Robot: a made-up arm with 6 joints. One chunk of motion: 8 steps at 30 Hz.
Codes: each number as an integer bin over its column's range. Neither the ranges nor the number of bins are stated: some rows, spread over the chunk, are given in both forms.
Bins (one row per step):
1: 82 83 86 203 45 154
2: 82 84 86 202 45 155
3: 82 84 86 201 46 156
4: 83 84 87 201 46 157
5: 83 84 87 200 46 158
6: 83 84 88 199 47 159
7: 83 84 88 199 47 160
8: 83 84 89 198 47 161
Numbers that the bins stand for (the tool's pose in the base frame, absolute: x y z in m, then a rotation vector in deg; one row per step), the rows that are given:
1: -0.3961 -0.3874 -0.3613 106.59 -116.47 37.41
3: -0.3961 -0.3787 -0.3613 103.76 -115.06 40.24
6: -0.3874 -0.3787 -0.3439 100.94 -113.65 44.47
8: -0.3874 -0.3787 -0.3352 99.53 -113.65 47.29
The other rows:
2: -0.3961 -0.3787 -0.3613 105.18 -116.47 38.82
4: -0.3874 -0.3787 -0.3526 103.76 -115.06 41.65
5: -0.3874 -0.3787 -0.3526 102.35 -115.06 43.06
7: -0.3874 -0.3787 -0.3439 100.94 -113.65 45.88

